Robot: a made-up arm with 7 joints.
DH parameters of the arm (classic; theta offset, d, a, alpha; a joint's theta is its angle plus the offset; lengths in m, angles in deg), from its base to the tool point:
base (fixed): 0 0 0 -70
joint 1: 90 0 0 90
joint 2: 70 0 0 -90
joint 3: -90 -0.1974 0.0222 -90
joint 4: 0 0 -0.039 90
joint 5: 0 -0.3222 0 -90
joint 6: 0 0 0 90
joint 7: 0 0 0 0
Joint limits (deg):
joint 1: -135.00..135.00
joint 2: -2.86..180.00
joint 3: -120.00..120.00
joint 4: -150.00..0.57
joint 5: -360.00..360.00
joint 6: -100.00..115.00
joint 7: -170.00..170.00
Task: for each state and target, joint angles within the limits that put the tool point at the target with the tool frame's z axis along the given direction. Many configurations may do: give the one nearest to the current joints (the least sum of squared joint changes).
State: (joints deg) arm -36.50 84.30 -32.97 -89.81 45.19 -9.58 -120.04
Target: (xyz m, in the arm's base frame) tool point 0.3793 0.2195 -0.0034 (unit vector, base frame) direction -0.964 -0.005 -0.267
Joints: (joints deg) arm -18.31 67.76 -0.91 -81.81 49.21 -2.37 -120.04
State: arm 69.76 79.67 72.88 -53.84 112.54 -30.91 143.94
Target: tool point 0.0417 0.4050 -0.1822 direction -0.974 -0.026 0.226
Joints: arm 104.27 102.38 28.58 -78.48 72.83 -66.33 143.94
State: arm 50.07 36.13 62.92 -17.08 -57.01 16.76 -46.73
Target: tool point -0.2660 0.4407 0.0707 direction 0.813 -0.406 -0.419
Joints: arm 72.13 62.49 90.60 -27.19 -46.64 42.65 -46.73
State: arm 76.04 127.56 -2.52 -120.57 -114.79 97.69 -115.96
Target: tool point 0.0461 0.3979 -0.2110 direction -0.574 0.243 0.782
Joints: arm 99.07 133.56 -5.41 -75.50 -109.20 65.66 -115.96
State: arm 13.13 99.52 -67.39 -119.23 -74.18 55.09 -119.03
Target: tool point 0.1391 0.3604 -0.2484 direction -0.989 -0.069 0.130
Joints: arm 0.15 96.13 -63.84 -72.45 -97.98 56.84 -119.03
